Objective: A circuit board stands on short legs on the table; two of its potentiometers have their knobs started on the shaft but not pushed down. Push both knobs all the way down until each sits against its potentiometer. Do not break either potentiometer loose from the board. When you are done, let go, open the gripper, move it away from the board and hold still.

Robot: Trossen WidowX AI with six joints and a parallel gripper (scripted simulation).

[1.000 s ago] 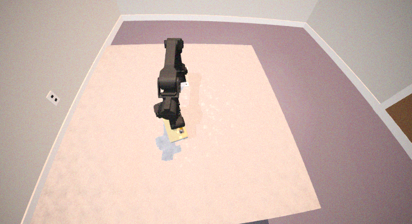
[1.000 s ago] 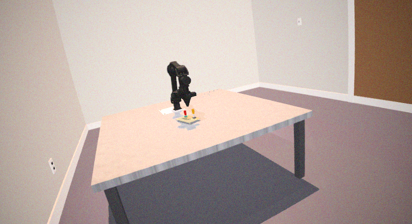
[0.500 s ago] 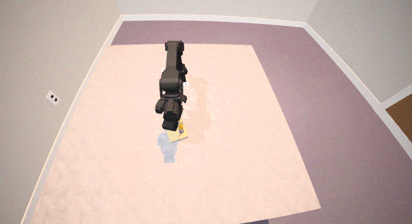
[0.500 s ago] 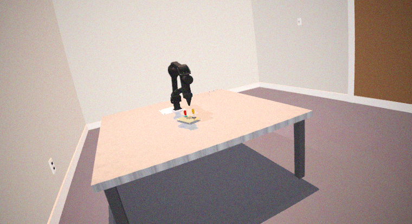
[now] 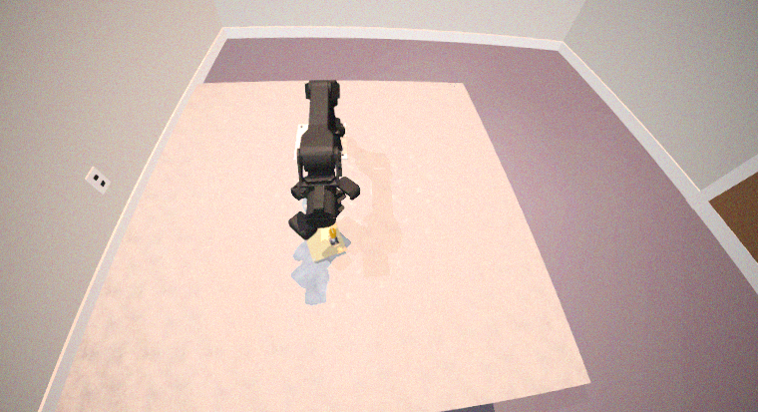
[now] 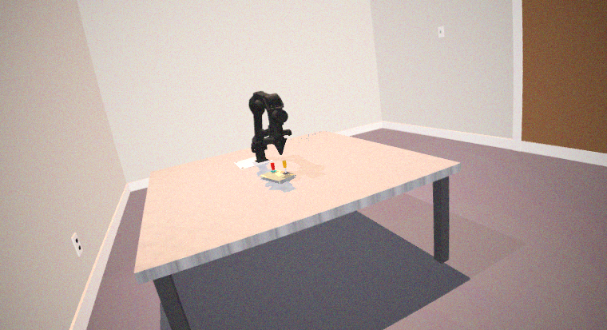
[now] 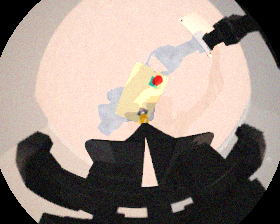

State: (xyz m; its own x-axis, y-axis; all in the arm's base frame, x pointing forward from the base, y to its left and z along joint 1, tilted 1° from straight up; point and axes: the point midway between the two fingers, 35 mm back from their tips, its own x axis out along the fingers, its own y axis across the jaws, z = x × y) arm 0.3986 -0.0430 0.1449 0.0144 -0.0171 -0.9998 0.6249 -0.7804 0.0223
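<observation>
The orange knob is 1 cm ahead of my gripper tip, 1 cm to the left of it and 4 cm below it. Round my gripper tip: red knob: 8 cm behind, 2 cm to the right, 7 cm below.
</observation>
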